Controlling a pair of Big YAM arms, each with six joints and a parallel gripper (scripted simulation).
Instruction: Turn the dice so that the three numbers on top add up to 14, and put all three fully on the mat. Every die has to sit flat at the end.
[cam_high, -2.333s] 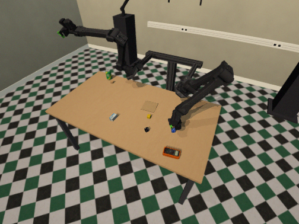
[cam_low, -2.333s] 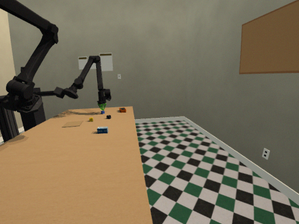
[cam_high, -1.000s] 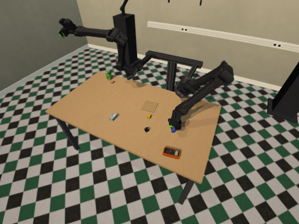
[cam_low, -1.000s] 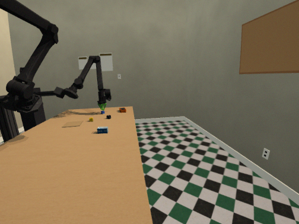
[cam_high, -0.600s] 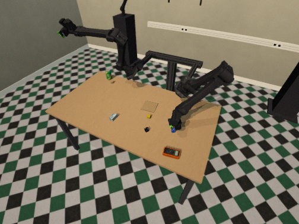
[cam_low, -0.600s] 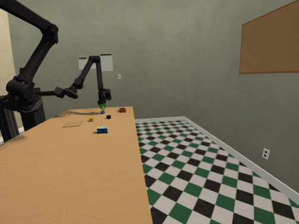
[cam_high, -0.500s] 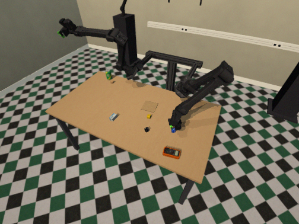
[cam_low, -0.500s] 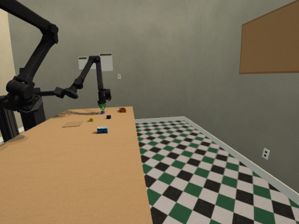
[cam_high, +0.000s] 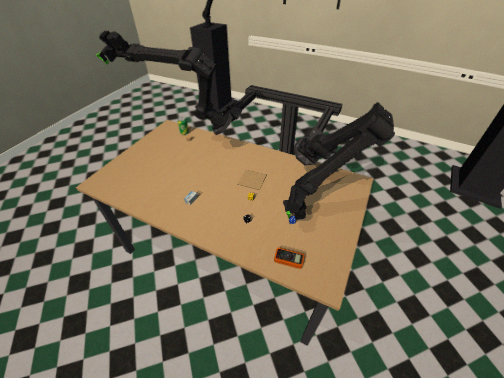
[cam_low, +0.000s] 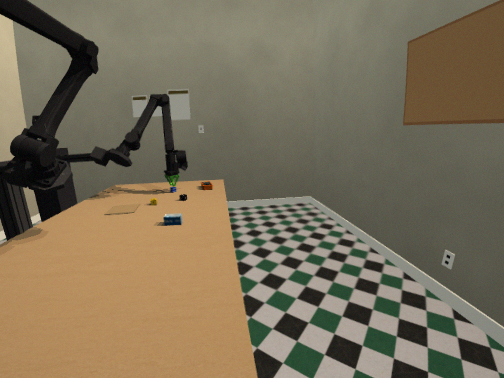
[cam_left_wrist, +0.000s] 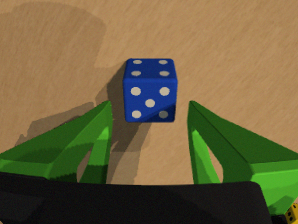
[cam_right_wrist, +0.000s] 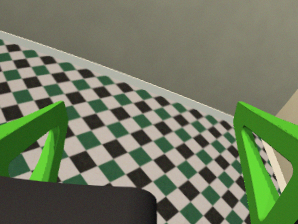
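The blue die lies 30 mm below my left hand. The rest, counted from my left hand: black die 200 mm to the right, 110 mm ahead, 30 mm below; then tan mat 340 mm to the right, 170 mm behind, 40 mm below; then yellow die 270 mm to the right, 40 mm behind, 30 mm below.
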